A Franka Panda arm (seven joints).
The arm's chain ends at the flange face. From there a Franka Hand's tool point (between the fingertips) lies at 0.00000 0.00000 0.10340 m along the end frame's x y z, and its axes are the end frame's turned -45 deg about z.
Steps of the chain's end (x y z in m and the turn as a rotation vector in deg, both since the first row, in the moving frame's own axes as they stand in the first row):
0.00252 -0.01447 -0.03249 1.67 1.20 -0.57
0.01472 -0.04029 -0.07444 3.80 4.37 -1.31
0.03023 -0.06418 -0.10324 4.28 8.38 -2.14
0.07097 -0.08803 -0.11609 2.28 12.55 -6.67
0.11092 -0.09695 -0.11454 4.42 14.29 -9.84
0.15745 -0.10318 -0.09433 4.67 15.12 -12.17
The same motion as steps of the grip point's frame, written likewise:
0.01567 -0.00907 -0.03256 0.33 2.03 -0.57
0.04931 -0.01747 -0.07497 -0.40 5.78 -1.31
0.08293 -0.01910 -0.10463 -2.90 8.95 -2.14
0.13191 -0.00019 -0.11864 -7.26 10.49 -6.67
0.17155 0.02024 -0.11804 -6.98 13.23 -9.84
0.21044 0.04879 -0.09823 -7.39 13.99 -12.17

